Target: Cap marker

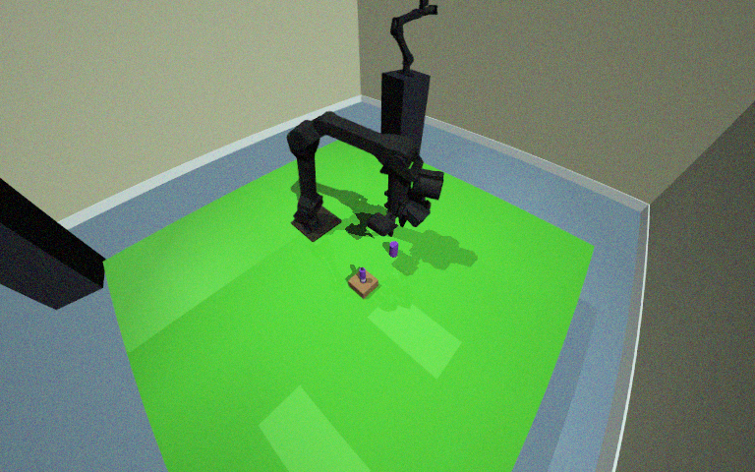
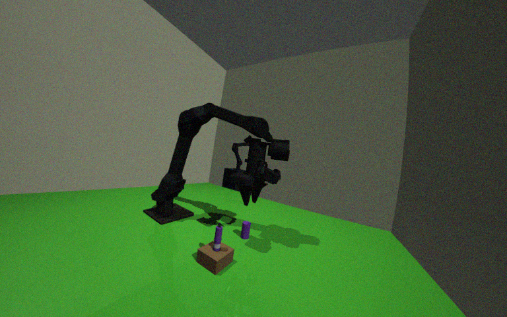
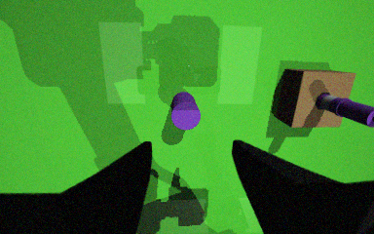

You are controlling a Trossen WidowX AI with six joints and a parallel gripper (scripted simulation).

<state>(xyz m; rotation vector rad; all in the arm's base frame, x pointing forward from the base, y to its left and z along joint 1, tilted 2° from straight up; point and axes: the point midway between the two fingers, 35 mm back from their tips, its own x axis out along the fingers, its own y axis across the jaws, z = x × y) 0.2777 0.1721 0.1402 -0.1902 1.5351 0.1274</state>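
My gripper tip is 9 cm above the purple cap.
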